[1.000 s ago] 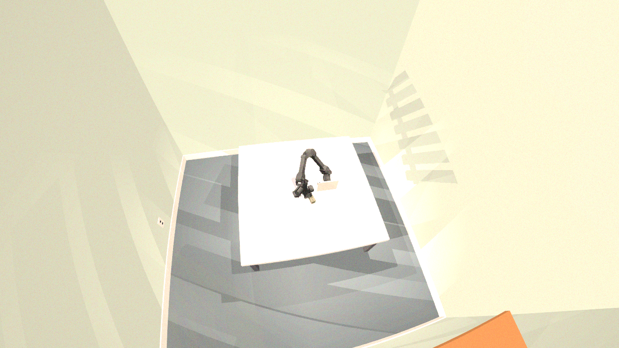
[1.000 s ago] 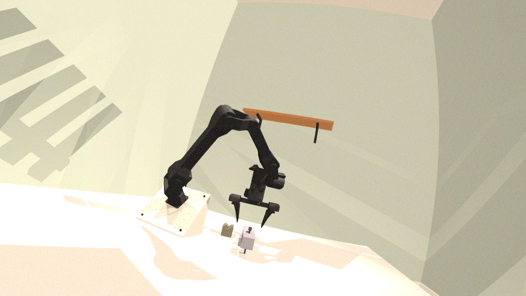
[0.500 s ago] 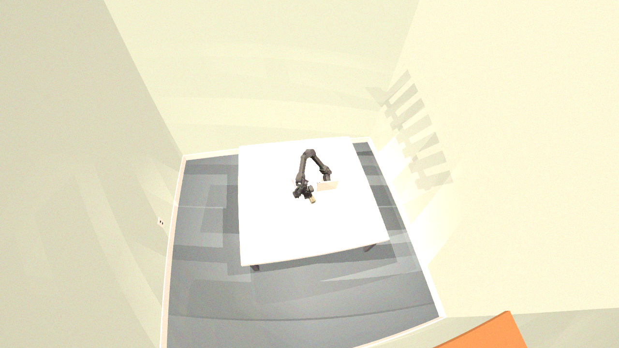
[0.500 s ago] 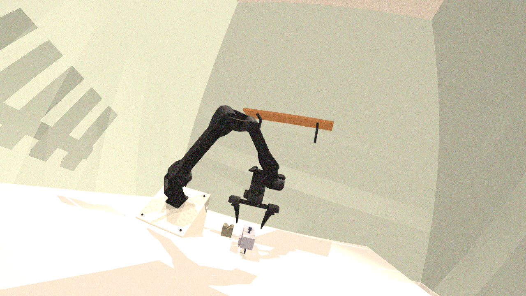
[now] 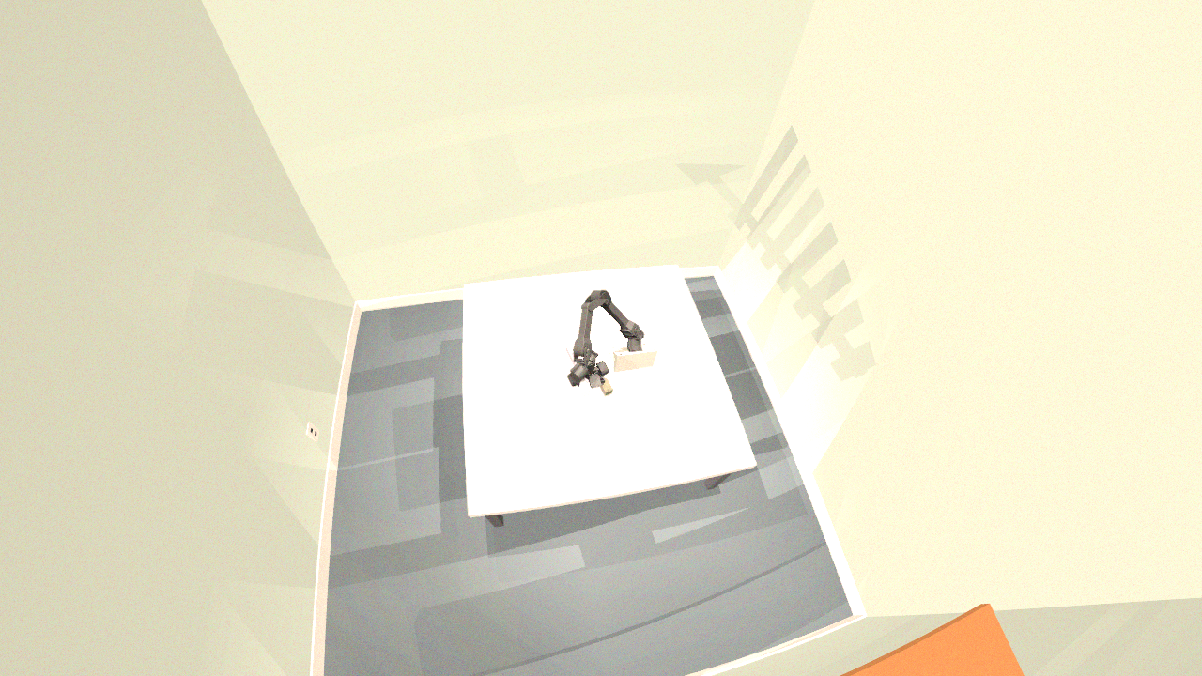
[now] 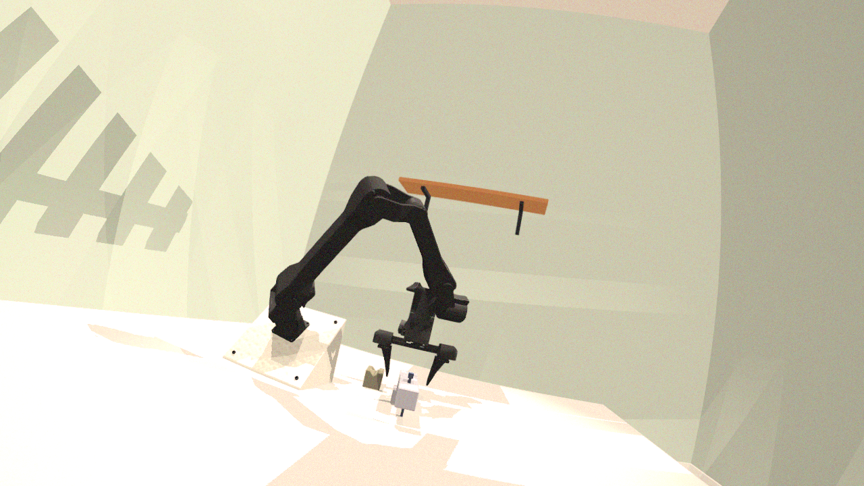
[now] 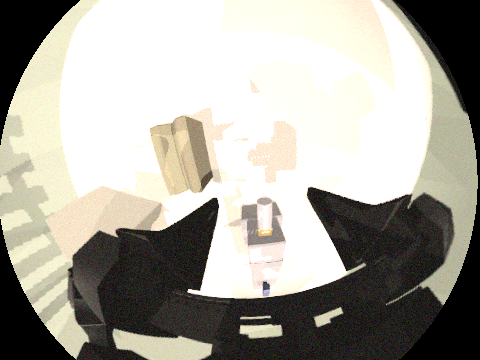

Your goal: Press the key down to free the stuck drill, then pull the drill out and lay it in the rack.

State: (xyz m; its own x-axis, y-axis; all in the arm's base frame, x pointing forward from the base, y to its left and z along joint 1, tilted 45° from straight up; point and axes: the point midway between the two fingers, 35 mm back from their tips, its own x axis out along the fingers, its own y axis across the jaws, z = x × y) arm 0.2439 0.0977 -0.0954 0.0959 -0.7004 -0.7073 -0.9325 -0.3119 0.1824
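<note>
The drill is 2 cm ahead of my gripper tip, 6 cm to the right of it and 1 cm above it. Round my gripper tip: light grey box (4 cm ahead, 11 cm to the right); rack (9 cm behind, 2 cm to the left, 2 cm below); small dark key (5 cm ahead, 14 cm to the right, 1 cm above).
</note>
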